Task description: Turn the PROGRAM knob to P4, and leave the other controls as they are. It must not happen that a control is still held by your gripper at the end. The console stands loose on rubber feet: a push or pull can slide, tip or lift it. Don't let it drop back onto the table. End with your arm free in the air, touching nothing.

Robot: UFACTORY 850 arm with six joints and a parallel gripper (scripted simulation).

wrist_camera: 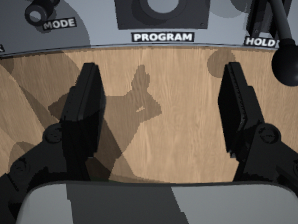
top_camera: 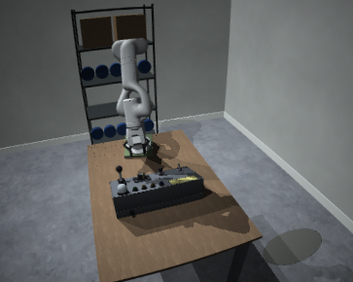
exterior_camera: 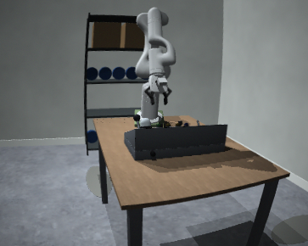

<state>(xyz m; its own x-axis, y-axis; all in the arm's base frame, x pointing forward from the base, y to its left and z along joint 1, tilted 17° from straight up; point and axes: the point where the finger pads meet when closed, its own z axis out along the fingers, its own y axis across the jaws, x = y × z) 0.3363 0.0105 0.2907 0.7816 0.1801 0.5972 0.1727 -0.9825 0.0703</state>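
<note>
Right now the dark console is 70 mm ahead of my hand, 70 mm to the left of it and 150 mm below it. Round my hand: black ball-topped lever: 50 mm ahead, 120 mm to the right, 110 mm below; mode knob: 20 mm ahead, 120 mm to the left, 120 mm below.
</note>
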